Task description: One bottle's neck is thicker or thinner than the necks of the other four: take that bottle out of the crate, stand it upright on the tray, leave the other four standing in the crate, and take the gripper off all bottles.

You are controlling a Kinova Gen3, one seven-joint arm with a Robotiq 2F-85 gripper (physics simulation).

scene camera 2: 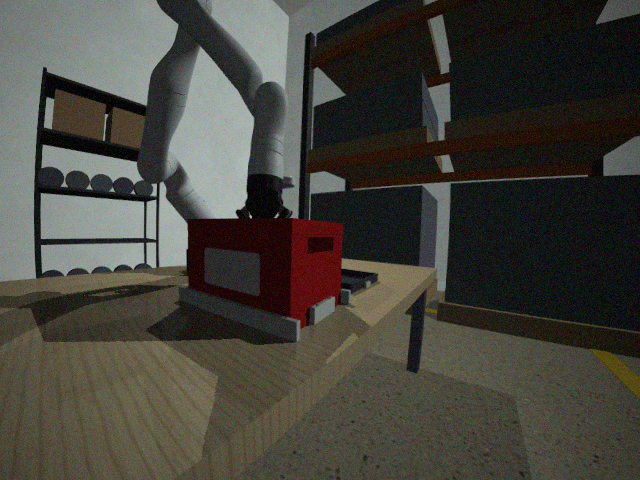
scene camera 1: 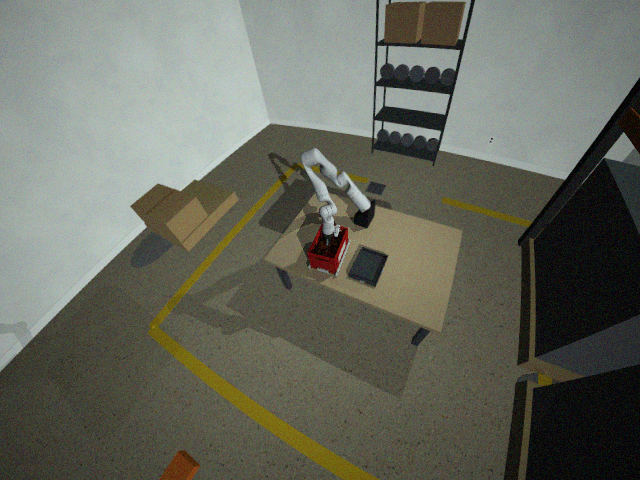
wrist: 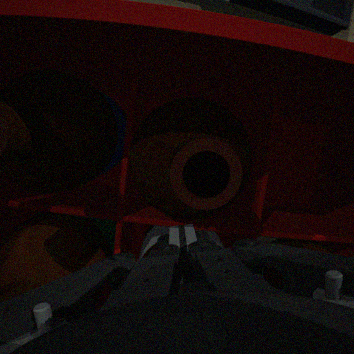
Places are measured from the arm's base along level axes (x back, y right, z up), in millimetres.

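Where they show: gripper, between the fingertips: [scene camera 1: 328, 245] [wrist: 182, 240]; arm's base, origin of its link: [scene camera 1: 365, 208].
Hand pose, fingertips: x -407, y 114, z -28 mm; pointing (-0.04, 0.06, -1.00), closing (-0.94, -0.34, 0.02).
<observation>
Each offset is from my fingertips to the top centre of the thing. "spot": to the spot under its first point. Level surfaces: height alone.
My gripper [scene camera 1: 327, 241] [scene camera 2: 264, 212] [wrist: 182, 240] reaches down into the red crate @(dx -3, dy -6, dz +70 mm) [scene camera 1: 325, 265] [scene camera 2: 232, 235] [wrist: 210, 27]. Its fingertips are together in the wrist view, with no neck seen between them; the crate wall hides them in scene camera 2. A brown bottle @(dx +7, dy -48, dz +58 mm) [wrist: 177, 173] stands in the compartment above the fingertips, its round neck opening facing up. A dark bottle @(spot: dx +76, dy -45, dz +22 mm) [wrist: 55, 135] with a blue edge is at left. A brown bottle @(spot: dx +82, dy +20, dz +15 mm) [wrist: 30, 250] shows at lower left. My gripper covers the area below, and bottles there are hidden. The black tray @(dx +15, dy -291, dz -80 mm) [scene camera 1: 368, 266] [scene camera 2: 359, 279] [wrist: 300, 12] holds no bottle.
The crate and tray stand side by side on the wooden table @(dz -105 mm) [scene camera 1: 413, 273] [scene camera 2: 129, 382]. Red dividers @(dx -3, dy -6, dz -11 mm) [wrist: 165, 221] separate the crate's compartments, and its high walls surround the fingers. The arm's black base [scene camera 1: 364, 217] stands at the table's back edge.
</observation>
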